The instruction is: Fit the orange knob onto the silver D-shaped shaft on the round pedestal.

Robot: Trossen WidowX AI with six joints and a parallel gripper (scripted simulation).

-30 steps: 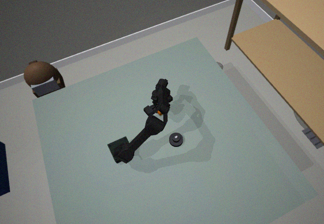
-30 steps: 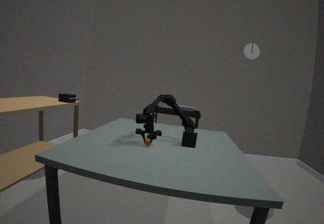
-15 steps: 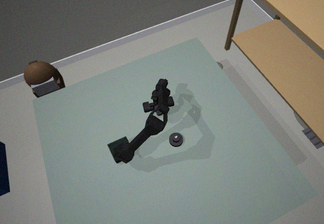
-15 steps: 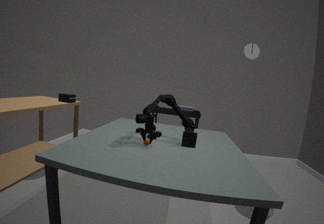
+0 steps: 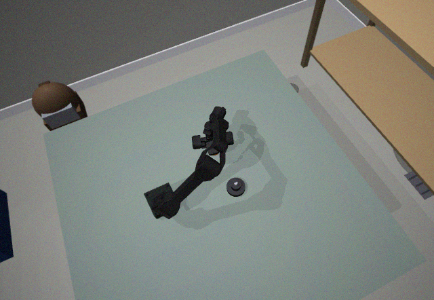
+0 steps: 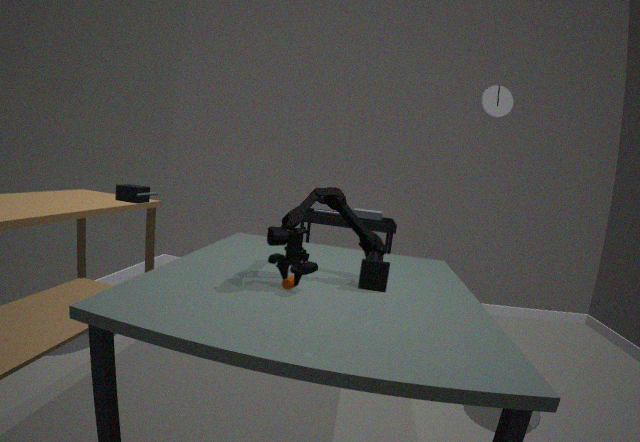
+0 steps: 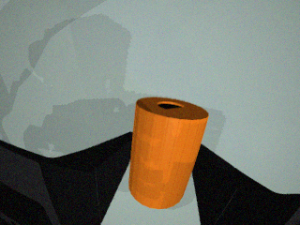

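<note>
My gripper tip is 10 mm short of the orange knob, 10 mm to the right of it and 10 mm below it. Also, from my gripper tip: dark round pedestal (20 mm behind, 220 mm to the right, 20 mm above).
</note>
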